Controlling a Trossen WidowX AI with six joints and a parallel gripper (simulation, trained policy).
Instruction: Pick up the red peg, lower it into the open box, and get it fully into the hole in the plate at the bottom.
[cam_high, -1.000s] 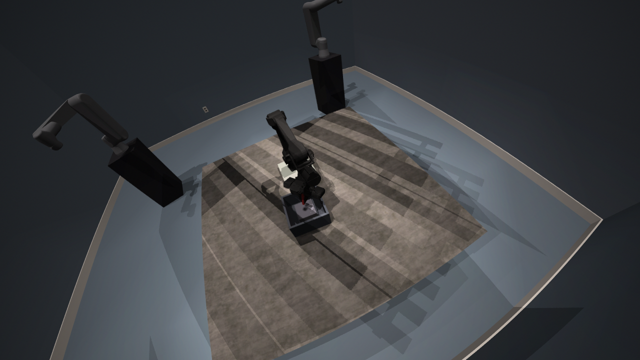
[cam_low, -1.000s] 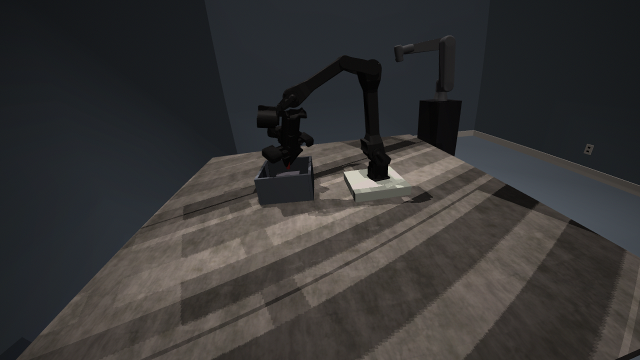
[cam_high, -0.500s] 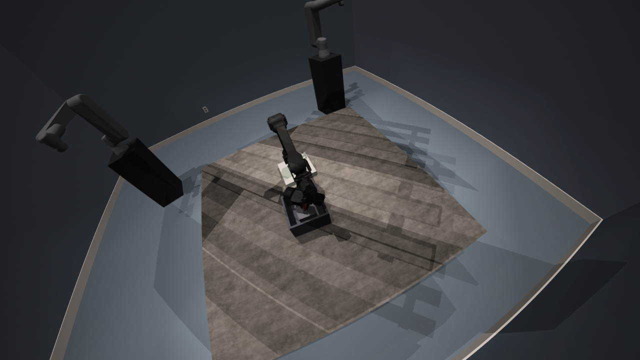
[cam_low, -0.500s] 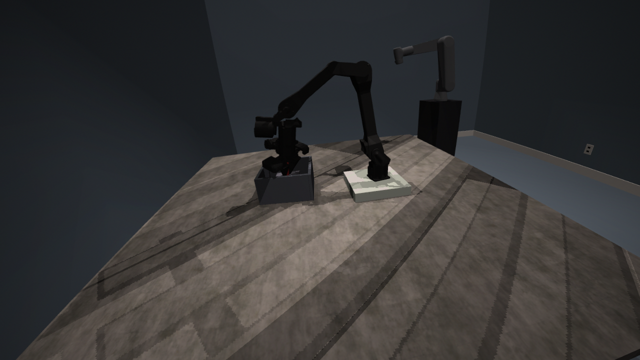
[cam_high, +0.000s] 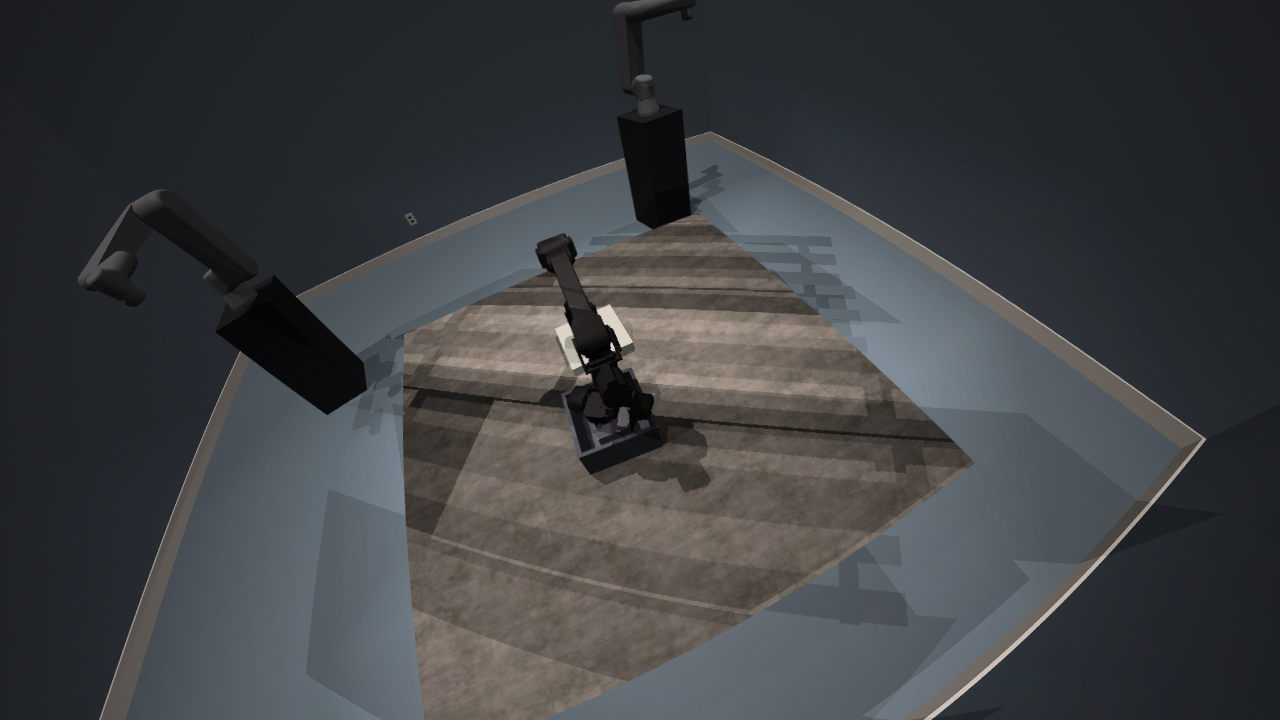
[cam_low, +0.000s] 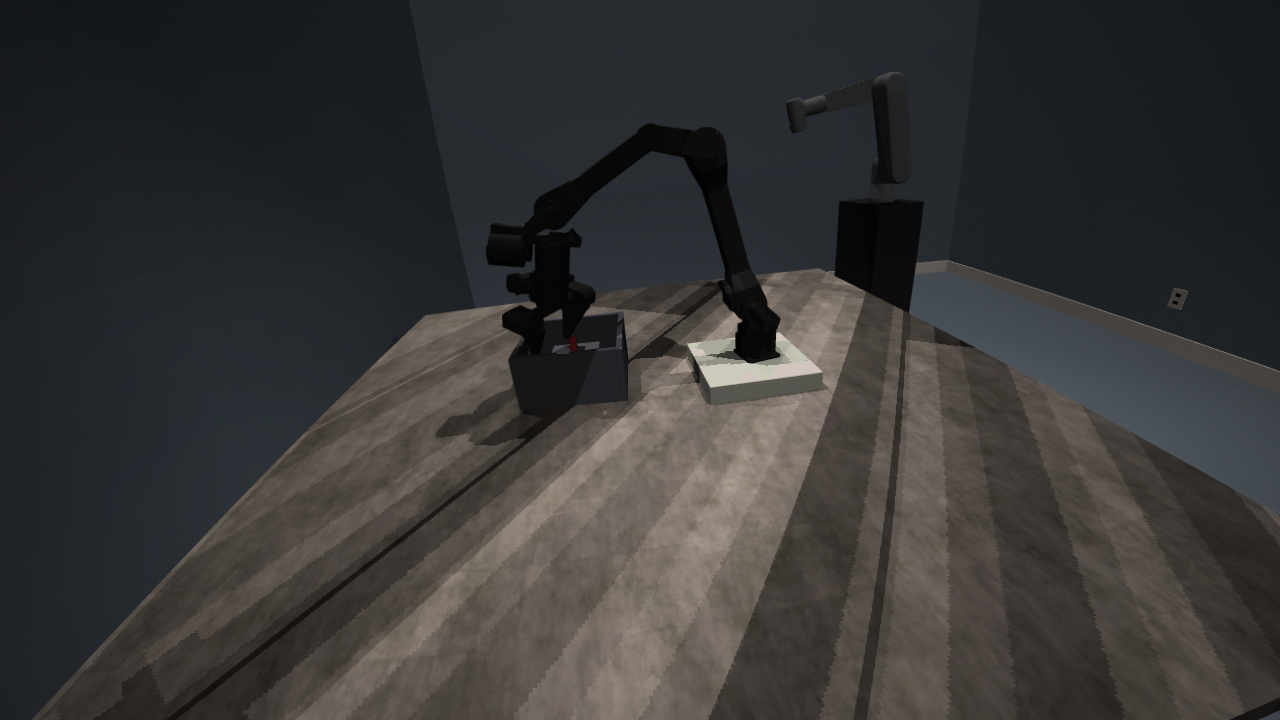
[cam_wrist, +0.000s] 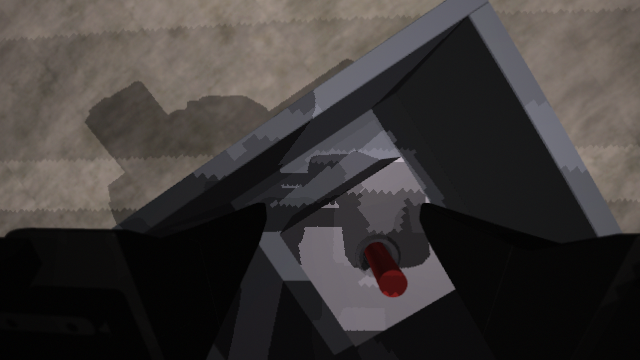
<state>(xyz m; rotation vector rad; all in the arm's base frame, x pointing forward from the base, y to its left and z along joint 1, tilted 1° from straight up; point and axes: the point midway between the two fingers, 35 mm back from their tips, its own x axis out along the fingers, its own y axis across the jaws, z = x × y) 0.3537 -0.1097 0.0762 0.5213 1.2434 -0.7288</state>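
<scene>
Right now my gripper tip is 4 cm past the red peg, 3 cm above it and 1 cm to the right of it. The rest, counted from my gripper tip: pale plate (4 cm behind, 3 cm below, 1 cm to the left); dark box (5 cm below, 4 cm behind, 1 cm to the left).
</scene>
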